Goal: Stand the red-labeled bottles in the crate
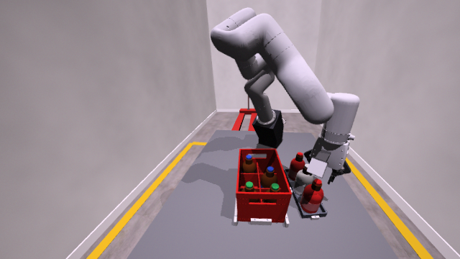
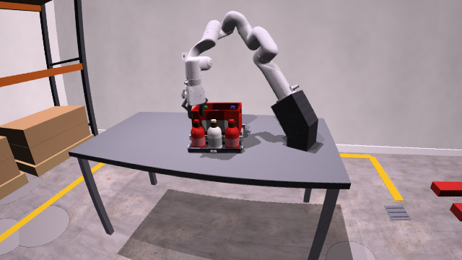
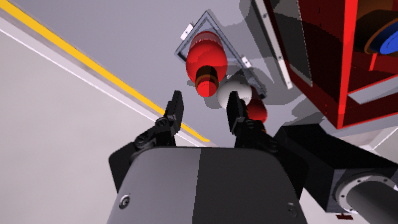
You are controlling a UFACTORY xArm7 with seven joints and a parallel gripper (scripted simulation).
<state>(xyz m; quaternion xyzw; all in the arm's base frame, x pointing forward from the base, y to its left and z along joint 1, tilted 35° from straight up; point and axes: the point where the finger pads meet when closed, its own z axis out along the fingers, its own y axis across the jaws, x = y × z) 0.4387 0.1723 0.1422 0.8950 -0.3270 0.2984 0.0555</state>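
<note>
Now: the white bottle 9 cm behind my hand and 11 cm below it. Also, from my hand: red crate (8 cm behind, 21 cm to the right, 11 cm below); dark tray (9 cm behind, 18 cm below).
</note>
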